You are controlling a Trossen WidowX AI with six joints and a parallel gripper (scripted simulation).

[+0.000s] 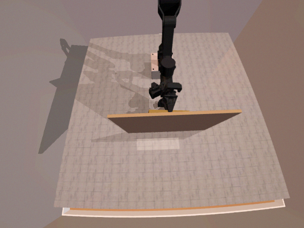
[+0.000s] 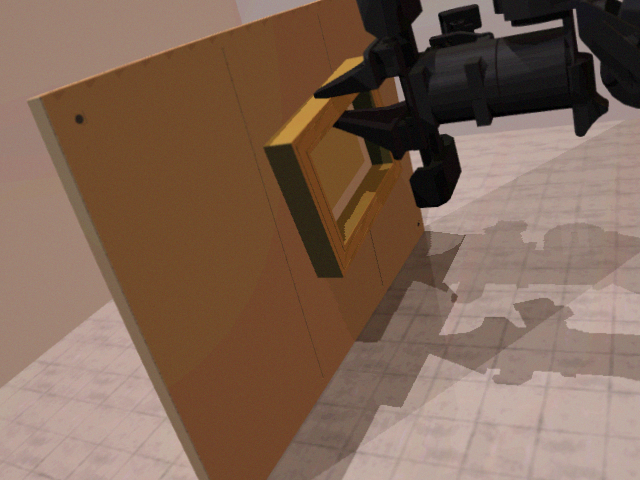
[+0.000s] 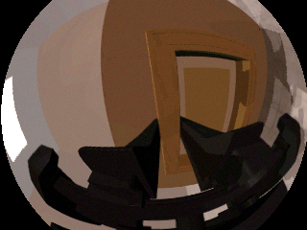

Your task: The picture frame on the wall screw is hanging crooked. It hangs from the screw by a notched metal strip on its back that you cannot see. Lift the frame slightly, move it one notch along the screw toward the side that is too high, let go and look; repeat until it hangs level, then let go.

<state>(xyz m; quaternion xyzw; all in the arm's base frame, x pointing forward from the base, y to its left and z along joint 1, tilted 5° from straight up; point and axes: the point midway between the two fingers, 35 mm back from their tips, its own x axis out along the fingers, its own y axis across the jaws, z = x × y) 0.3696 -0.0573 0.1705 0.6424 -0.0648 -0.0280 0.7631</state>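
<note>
Right now the golden picture frame is 5 cm below my gripper tip and 1 cm to the right of it. The rest, counted from my gripper tip: brown wall board: 8 cm below, 2 cm ahead, 1 cm to the left.
</note>
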